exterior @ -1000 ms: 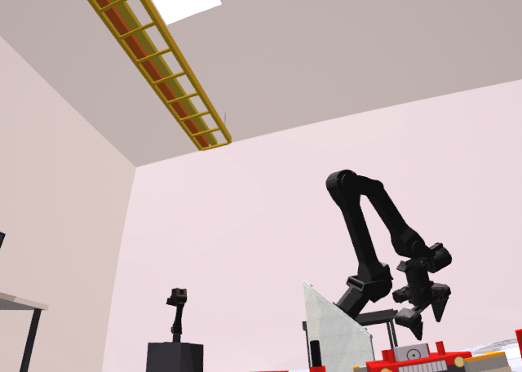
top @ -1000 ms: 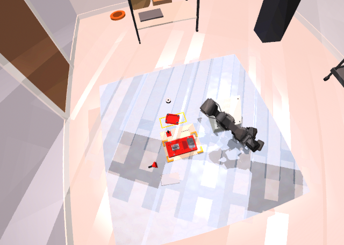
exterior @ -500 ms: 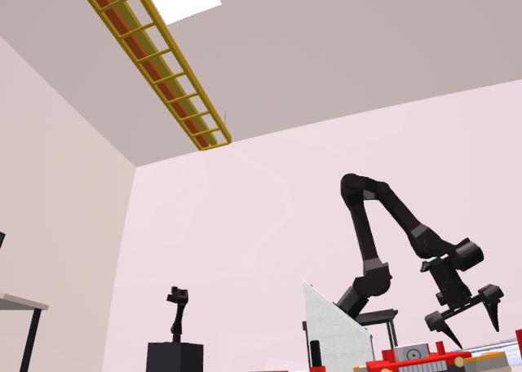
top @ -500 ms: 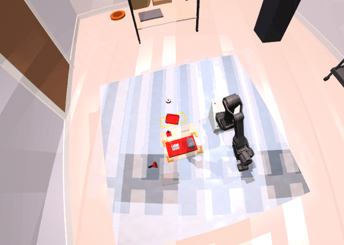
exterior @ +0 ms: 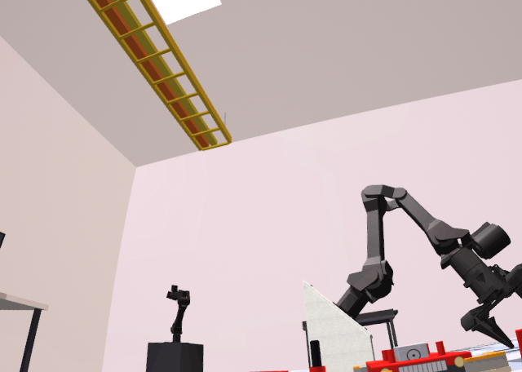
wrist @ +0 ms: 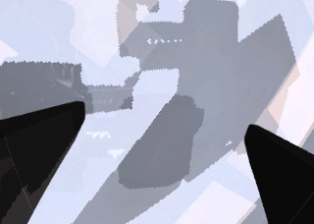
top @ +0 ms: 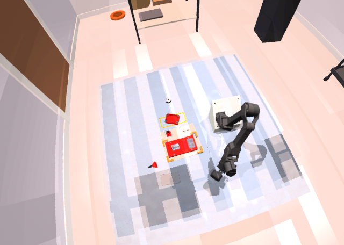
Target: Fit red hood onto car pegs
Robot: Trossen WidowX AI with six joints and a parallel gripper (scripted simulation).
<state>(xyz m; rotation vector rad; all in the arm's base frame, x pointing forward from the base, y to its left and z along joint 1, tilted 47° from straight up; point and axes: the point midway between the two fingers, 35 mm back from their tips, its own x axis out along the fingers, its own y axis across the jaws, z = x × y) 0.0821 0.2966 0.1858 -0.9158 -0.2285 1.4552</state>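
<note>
My gripper tip is 22 cm short of the red hood, 46 cm to the left of it and 1 cm above it. Round my gripper tip: grey engine block (24 cm ahead, 23 cm to the right, 1 cm above); then jig (20 cm ahead, 26 cm to the right, 1 cm below).
</note>
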